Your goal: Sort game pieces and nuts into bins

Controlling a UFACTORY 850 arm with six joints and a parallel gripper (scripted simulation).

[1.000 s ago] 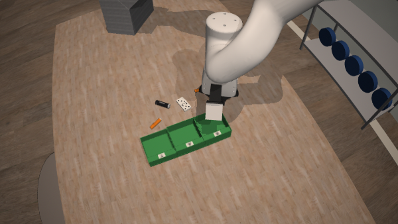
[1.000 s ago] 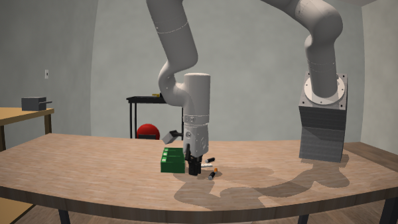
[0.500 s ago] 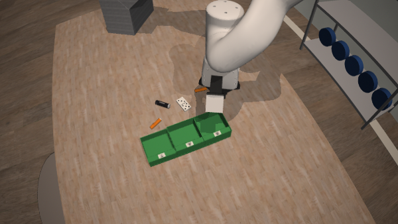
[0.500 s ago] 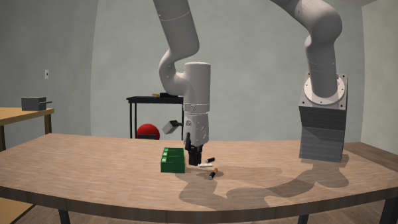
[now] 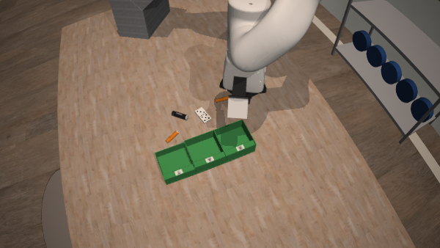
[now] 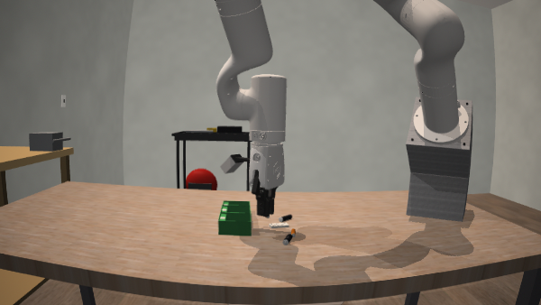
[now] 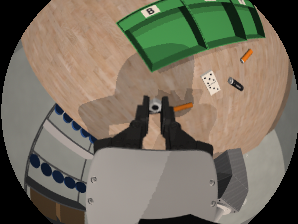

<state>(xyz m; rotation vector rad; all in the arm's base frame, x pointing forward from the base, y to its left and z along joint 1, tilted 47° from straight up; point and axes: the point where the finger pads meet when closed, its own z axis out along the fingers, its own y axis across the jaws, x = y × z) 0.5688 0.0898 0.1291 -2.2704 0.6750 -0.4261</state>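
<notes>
My gripper is now 100 mm to the left of the white domino, 80 mm above it and 30 mm past it. From my hand the other things lie so: orange battery (200 mm to the right, 80 mm below, 20 mm ahead); then grey nut (20 mm below); then green three-compartment bin row (130 mm to the right, 90 mm ahead, 60 mm below).
</notes>
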